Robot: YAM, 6 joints.
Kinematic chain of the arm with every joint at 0, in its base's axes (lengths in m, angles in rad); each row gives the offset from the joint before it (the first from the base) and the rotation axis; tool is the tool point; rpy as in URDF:
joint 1: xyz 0 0 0.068 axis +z
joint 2: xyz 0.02 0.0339 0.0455 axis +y
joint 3: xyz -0.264 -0.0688 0 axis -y
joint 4: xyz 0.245 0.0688 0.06 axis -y
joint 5: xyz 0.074 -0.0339 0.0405 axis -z
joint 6: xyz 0.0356 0 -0.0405 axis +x
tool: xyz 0 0 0 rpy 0 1.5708 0
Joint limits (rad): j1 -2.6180..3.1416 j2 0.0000..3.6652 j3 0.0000..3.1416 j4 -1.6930..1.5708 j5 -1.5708..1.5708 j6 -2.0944..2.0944
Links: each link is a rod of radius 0.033 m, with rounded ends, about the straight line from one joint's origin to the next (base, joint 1, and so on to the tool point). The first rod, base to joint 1, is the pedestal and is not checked.
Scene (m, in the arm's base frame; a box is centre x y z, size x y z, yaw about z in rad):
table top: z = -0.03
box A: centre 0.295 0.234 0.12 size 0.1 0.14 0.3 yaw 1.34
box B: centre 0.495 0.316 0 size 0.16 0.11 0.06 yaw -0.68
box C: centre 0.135 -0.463 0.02 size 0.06 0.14 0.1 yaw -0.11
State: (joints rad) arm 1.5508 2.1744 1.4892 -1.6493 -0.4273 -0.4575
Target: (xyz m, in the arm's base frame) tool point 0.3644 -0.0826 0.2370
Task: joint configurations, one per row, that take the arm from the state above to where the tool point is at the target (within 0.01 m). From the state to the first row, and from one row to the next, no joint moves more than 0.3 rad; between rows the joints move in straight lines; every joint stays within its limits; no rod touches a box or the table.
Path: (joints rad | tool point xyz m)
1: 1.2647 1.8867 1.5038 -1.6602 -0.4643 -0.3414 | 0.0763 0.2942 0.2343
2: 0.9786 1.5989 1.5185 -1.6712 -0.5013 -0.2253 | 0.1296 0.2232 0.3140
3: 0.6926 1.3112 1.5331 -1.6821 -0.5382 -0.1092 | 0.1342 0.1351 0.3772
4: 0.4065 1.0234 1.5477 -1.6930 -0.5752 0.0069 | 0.0891 0.0594 0.4179
5: 0.2427 1.2829 1.6125 -1.6524 -0.4997 -0.1092 | 0.1738 0.0606 0.4007
6: 0.0789 1.5423 1.6773 -1.6118 -0.4242 -0.2253 | 0.2552 0.0349 0.3638
7: -0.0848 1.8017 1.7420 -1.5713 -0.3487 -0.3414 | 0.3220 -0.0152 0.3085
8: -0.2486 2.0612 1.8068 -1.5307 -0.2732 -0.4575 | 0.3644 -0.0826 0.2370

